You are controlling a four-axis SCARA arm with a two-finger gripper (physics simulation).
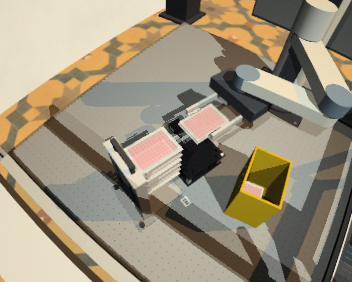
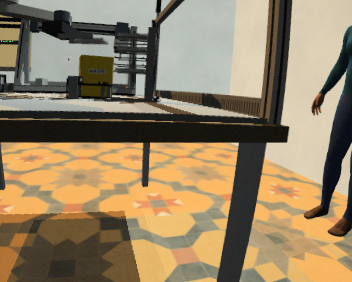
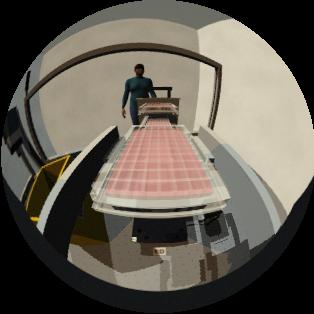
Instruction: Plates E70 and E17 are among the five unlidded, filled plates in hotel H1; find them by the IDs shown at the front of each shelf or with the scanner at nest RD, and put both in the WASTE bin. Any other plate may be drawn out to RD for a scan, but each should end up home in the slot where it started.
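Places are measured from the arm's base along level axes (x ahead, y left, z up), in millimetres.
Pixels of known places: gripper, fingertip midpoint: (image 1: 198, 124) (image 2: 97, 38) (image 3: 158, 131).
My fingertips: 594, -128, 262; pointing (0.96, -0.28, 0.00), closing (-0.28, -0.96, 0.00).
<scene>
For each thing: its top centre in the pictures, then the offset to it from my fingertips, as dx, dy, dz. "spot": a spot on its surface instead.
- pink-filled plate at its top centre: (image 3: 158, 142) (image 1: 204, 120) (image 2: 91, 39) -23, +7, -3
- nest RD at its top centre: (image 3: 158, 208) (image 1: 196, 153) (image 2: 90, 81) -20, +6, -180
- yellow WASTE bin at its top centre: (image 3: 42, 184) (image 1: 268, 175) (image 2: 96, 57) -7, +238, -49
- pink plate at its top centre: (image 1: 248, 198) -8, +238, -229
- hotel's dark handle at a spot on its surface: (image 1: 122, 154) spot: +229, -61, +73
- frame post at a spot on its surface: (image 2: 276, 65) spot: +415, -597, -122
My gripper (image 1: 203, 123) (image 3: 158, 131) is shut on a pink-filled plate (image 1: 205, 121) (image 3: 159, 167), held level by its two long sides, above and behind nest RD (image 1: 194, 172) (image 3: 160, 230). The held plate's ID is not readable. Hotel H1 (image 1: 134, 187) (image 2: 150, 65) stands beyond the nest with several stacked plates; its top plate (image 1: 154, 149) (image 3: 158, 107) is pink. No shelf ID is readable. The yellow WASTE bin (image 1: 245, 212) (image 2: 96, 82) (image 3: 37, 192) has a pink plate (image 1: 253, 189) inside.
The small black scanner (image 1: 175, 125) (image 3: 215, 227) stands beside the nest. The hotel's dark handle (image 1: 122, 154) rises above its top plate. A person (image 2: 340, 110) (image 3: 139, 90) stands beyond the table. A frame post (image 2: 276, 65) rises at the table's edge.
</scene>
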